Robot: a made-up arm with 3 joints.
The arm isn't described. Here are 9 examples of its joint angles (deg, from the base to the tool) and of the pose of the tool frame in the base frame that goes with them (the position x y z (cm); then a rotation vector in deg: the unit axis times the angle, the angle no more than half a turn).
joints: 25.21 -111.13 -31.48
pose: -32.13 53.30 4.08 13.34 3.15 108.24
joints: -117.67 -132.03 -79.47
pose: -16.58 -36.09 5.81 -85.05 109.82 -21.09
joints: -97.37 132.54 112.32
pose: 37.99 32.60 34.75 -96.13 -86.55 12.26
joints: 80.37 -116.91 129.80
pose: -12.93 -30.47 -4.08 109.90 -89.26 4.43
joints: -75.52 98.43 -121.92
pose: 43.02 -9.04 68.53 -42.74 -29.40 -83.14
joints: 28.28 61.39 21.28
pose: 51.17 17.88 -13.85 -13.92 3.80 -63.57
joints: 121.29 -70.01 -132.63
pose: -33.30 5.18 -22.14 -3.86 -21.99 101.05
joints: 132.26 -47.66 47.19
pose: 0.16 -70.61 -35.38 -133.88 78.32 -29.77
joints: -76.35 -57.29 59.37
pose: -9.34 45.39 70.66 35.69 10.57 74.74
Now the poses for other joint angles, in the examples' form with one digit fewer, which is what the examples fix.
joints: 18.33 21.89 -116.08
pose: -0.6 80.8 7.9 -33.7 -116.8 4.7
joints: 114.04 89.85 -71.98
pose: 39.8 15.3 -37.5 124.3 124.2 -6.7
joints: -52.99 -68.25 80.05
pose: -19.7 63.4 32.7 -5.1 36.0 78.5
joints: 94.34 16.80 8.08
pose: 48.1 -6.4 -52.6 -92.2 -7.7 -19.3
